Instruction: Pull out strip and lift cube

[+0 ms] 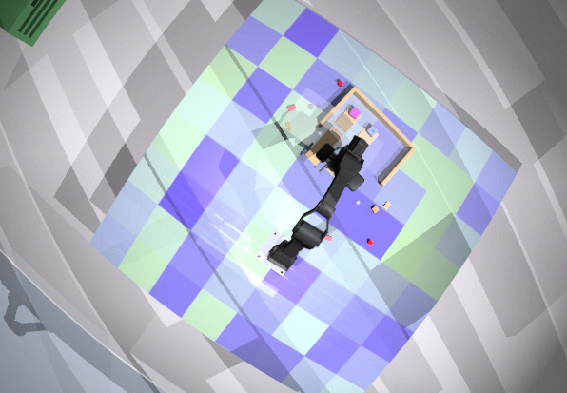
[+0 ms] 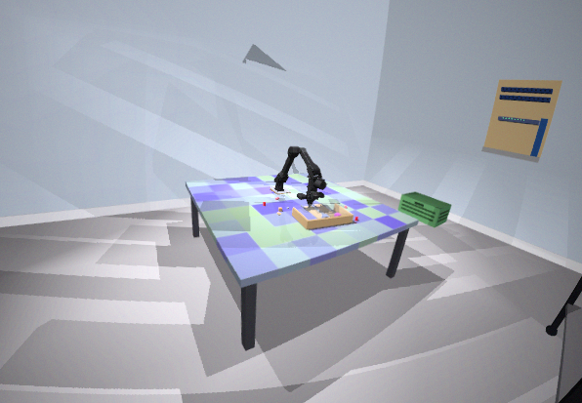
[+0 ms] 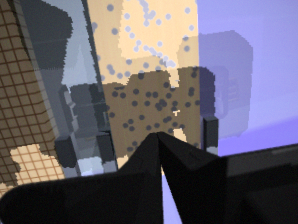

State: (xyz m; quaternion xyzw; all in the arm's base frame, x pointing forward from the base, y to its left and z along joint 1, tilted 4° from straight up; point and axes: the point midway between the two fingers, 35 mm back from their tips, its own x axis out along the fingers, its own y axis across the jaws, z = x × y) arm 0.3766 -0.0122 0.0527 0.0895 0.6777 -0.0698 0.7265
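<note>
My gripper tip is now 50 mm short of the strip and 80 mm to the right of it.
</note>
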